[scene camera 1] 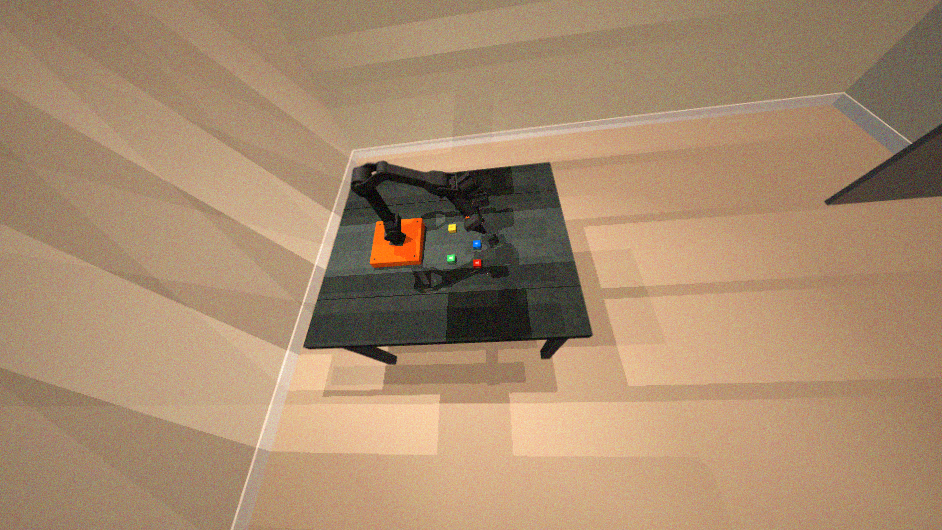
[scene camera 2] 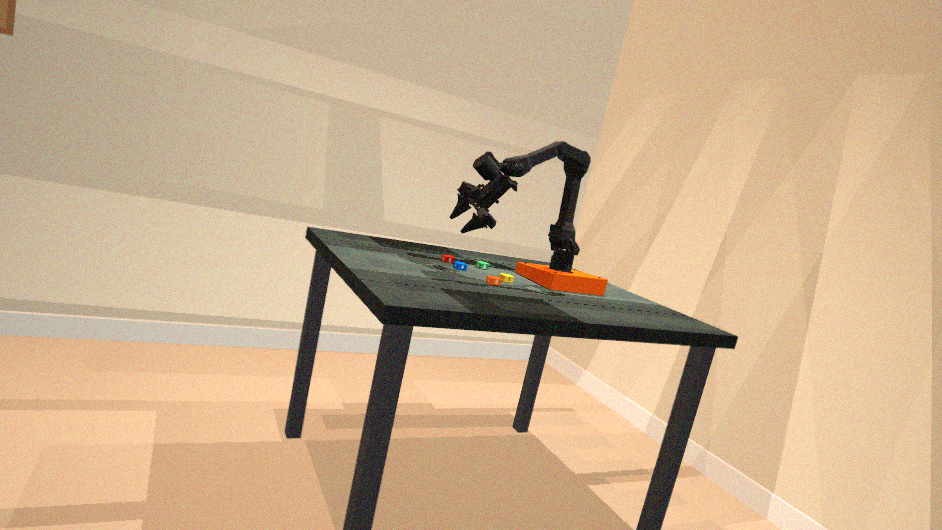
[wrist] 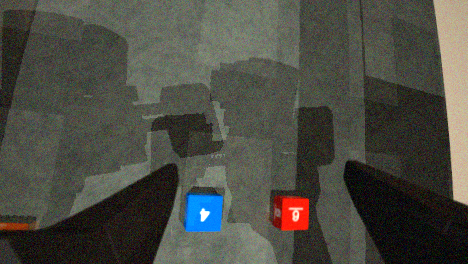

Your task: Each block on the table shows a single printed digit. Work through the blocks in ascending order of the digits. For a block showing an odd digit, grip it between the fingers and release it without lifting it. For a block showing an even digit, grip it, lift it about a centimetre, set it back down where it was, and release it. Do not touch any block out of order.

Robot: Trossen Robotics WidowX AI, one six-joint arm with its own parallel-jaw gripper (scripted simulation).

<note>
The gripper (scene camera 2: 455, 225) is open and holds nothing. Also in view: a red block (wrist: 290, 212).
The gripper also shows in scene camera 1 (scene camera 1: 484, 227) and in the wrist view (wrist: 260, 170).
</note>
